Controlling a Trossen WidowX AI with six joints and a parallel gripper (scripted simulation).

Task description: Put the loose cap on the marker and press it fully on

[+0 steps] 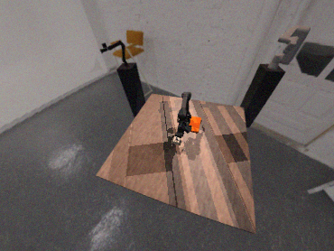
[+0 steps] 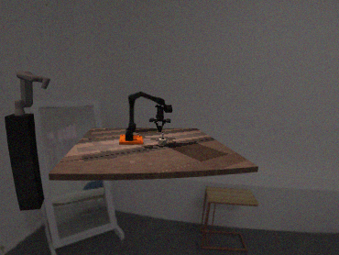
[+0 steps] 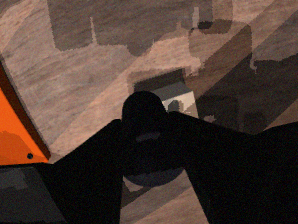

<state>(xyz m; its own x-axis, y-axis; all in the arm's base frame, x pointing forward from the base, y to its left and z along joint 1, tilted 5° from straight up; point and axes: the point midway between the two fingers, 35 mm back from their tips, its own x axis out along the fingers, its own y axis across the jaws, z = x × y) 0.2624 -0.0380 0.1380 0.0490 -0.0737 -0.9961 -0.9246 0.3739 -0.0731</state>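
Right now the holder block is 10 mm ahead of my gripper tip, 50 mm to the right of it and 90 mm below it. Round my gripper tip: dark cap: 10 mm above.
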